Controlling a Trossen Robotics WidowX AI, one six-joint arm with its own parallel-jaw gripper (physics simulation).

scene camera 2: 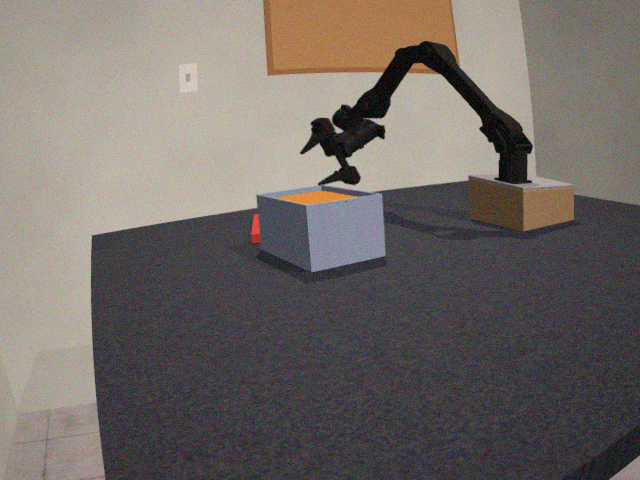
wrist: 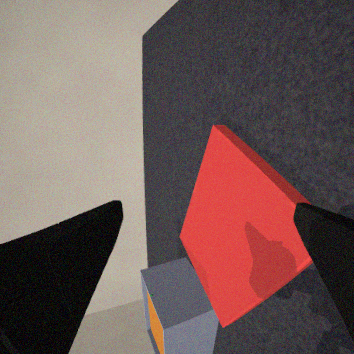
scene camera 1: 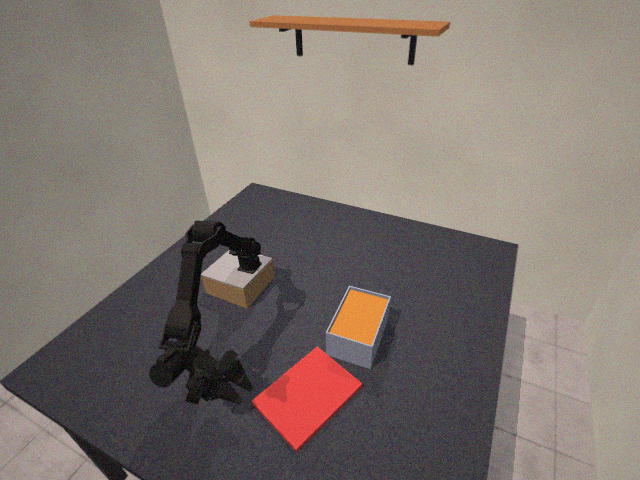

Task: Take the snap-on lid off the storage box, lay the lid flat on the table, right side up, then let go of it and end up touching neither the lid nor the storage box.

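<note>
The red lid (scene camera 1: 308, 400) (scene camera 2: 255, 229) (wrist: 230, 200) lies flat on the table, its smooth closed face up and no hollow side showing. In the scene camera 2 view most of it is hidden behind the box. The storage box (scene camera 1: 348, 351) (scene camera 2: 346, 232) (wrist: 180, 292) stands upright and open beside the lid, with an orange surface (scene camera 1: 361, 315) inside. My gripper (scene camera 1: 246, 395) (scene camera 2: 310, 168) (wrist: 208, 210) is open with nothing between its fingers. It hangs above the table near the lid's left corner in the scene camera 1 view, apart from the box and seemingly apart from the lid. A finger shadow falls on the lid.
The arm's base stands on a wooden block with a pale top (scene camera 1: 222, 291) (scene camera 2: 547, 206) across the dark table (scene camera 1: 413, 258) (scene camera 2: 361, 361). An orange-brown shelf (scene camera 1: 348, 24) is on the wall high above the table's far edge.
</note>
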